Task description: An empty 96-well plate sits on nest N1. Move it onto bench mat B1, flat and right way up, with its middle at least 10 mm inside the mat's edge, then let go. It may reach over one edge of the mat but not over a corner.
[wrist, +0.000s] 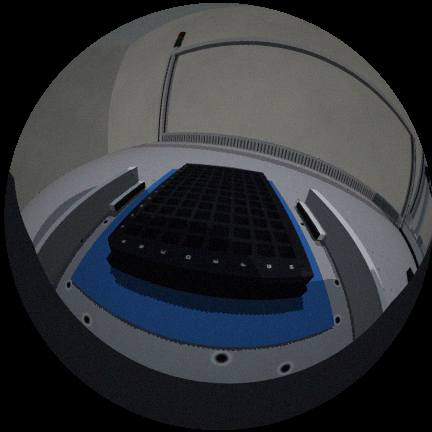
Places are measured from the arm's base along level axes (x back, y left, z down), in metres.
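Pixels of known places: gripper, between the fingertips: (220, 181).
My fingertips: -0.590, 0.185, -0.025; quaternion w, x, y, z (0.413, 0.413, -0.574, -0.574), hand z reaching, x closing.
Note:
For each thing: its middle in the pictures, then the offset to it from my fingertips, as dx, dy, dz. "spot": a spot on its surface instead. Level surfaces: height alone.
- black 96-well plate, middle of its body: (217, 198) +0.022, -0.008, +0.003
- blue bench mat, height of its surface: dz +0.010
- pale bench top, height of its surface: dz +0.012
- grey slotted strip, a spot on its surface: (265, 148) spot: -0.413, +0.011, -0.006
The black 96-well plate (210, 215) lies right way up and looks flat on the blue bench mat (210, 330). Blue mat shows along its left, right and near sides. The plate's far end hides the mat's far edge there, so I cannot tell whether it reaches over it. The row letters run along the plate's near edge. My gripper (220, 181) is open, with one finger on each side of the plate and a gap between each finger pad and the plate's sides. Nest N1 does not show in the wrist view.
The pale bench top (221, 372) with dark round holes surrounds the mat. A grey slotted strip (265, 148) runs along the back, below a large framed wall panel (285, 90). A small stack light (179, 39) shows at the upper left.

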